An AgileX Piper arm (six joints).
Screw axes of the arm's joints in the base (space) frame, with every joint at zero. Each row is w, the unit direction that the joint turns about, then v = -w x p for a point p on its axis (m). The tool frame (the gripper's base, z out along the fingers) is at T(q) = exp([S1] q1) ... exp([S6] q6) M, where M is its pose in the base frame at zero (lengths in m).
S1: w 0 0 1 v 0 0 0
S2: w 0 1 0 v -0.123 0 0
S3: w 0 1 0 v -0.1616 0 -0.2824
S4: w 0.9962 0 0.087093 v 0 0.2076 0
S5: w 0 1 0 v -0.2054 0 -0.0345
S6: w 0.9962 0 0.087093 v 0 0.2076 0
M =
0.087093 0 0.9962 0.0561
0 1 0 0
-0.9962 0 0.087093 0.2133
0 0 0 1
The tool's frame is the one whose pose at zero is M.
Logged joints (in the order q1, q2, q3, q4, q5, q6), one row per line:
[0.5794, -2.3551, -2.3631, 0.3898, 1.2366, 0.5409]
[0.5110, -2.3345, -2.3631, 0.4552, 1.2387, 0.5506]
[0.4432, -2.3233, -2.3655, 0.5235, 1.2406, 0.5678]
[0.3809, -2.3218, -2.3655, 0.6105, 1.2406, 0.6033]
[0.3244, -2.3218, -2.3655, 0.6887, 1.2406, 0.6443]
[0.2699, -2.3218, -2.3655, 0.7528, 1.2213, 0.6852]
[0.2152, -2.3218, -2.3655, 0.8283, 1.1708, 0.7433]
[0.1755, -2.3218, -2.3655, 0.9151, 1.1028, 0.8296]
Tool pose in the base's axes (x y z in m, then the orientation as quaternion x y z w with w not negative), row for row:
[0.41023, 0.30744, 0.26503, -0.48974, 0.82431, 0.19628, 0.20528]
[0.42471, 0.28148, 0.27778, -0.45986, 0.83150, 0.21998, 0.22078]
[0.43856, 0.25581, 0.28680, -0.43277, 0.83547, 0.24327, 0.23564]
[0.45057, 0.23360, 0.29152, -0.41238, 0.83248, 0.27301, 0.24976]
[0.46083, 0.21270, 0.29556, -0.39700, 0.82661, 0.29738, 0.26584]
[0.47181, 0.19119, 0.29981, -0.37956, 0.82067, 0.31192, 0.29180]
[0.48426, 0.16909, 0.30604, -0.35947, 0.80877, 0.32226, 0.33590]
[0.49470, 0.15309, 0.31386, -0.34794, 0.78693, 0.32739, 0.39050]
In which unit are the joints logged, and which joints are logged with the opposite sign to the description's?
The joints are logged in radians. Opposite sign: q2, q6.
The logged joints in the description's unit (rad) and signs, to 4 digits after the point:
[0.5794, 2.3551, -2.3631, 0.3898, 1.2366, -0.5409]
[0.5110, 2.3345, -2.3631, 0.4552, 1.2387, -0.5506]
[0.4432, 2.3233, -2.3655, 0.5235, 1.2406, -0.5678]
[0.3809, 2.3218, -2.3655, 0.6105, 1.2406, -0.6033]
[0.3244, 2.3218, -2.3655, 0.6887, 1.2406, -0.6443]
[0.2699, 2.3218, -2.3655, 0.7528, 1.2213, -0.6852]
[0.2152, 2.3218, -2.3655, 0.8283, 1.1708, -0.7433]
[0.1755, 2.3218, -2.3655, 0.9151, 1.1028, -0.8296]

